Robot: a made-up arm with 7 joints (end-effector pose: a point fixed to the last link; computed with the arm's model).
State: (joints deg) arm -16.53 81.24 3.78 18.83 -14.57 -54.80 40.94
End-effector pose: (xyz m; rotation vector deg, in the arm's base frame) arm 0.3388 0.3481 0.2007 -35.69 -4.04 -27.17
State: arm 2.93 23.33 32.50 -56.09 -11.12 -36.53 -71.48
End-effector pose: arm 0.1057 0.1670 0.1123 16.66 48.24 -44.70
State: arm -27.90 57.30 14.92 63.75 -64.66 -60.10 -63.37
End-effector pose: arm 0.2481 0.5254 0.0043 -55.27 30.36 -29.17
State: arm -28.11 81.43 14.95 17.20 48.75 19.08 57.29
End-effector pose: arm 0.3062 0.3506 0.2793 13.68 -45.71 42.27
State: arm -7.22 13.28 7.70 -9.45 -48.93 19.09 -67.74
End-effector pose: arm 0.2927 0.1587 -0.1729 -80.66 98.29 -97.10
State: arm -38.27 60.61 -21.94 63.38 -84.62 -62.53 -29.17
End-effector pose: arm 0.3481 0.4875 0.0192 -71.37 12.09 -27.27
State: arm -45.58 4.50 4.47 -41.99 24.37 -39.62 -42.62
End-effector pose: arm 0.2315 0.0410 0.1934 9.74 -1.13 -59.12
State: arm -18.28 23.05 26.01 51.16 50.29 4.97 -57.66
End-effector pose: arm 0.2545 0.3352 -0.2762 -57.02 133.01 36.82
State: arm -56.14 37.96 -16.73 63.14 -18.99 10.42 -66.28
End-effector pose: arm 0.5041 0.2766 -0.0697 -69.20 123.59 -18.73
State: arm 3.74 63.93 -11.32 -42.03 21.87 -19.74 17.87
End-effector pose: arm 0.2283 0.1067 0.0443 -12.40 39.74 -42.66
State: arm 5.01 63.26 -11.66 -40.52 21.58 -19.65 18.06
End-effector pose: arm 0.2299 0.1119 0.0330 -14.10 41.54 -40.93
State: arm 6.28 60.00 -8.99 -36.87 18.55 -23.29 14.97
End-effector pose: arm 0.2354 0.1261 0.0236 -17.35 43.60 -40.25
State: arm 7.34 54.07 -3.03 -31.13 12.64 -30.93 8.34
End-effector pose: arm 0.2415 0.1533 0.0180 -22.26 44.46 -41.17
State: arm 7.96 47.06 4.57 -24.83 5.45 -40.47 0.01
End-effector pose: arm 0.2399 0.1905 0.0159 -27.16 42.22 -43.26
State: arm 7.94 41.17 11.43 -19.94 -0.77 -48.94 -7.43
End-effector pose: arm 0.2289 0.2248 0.0162 -29.73 37.51 -45.21
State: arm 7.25 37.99 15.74 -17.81 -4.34 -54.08 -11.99
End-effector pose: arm 0.2185 0.2431 0.0208 -29.43 33.15 -46.63
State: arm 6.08 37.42 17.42 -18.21 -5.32 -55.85 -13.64
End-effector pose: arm 0.2157 0.2450 0.0311 -27.35 30.55 -48.06
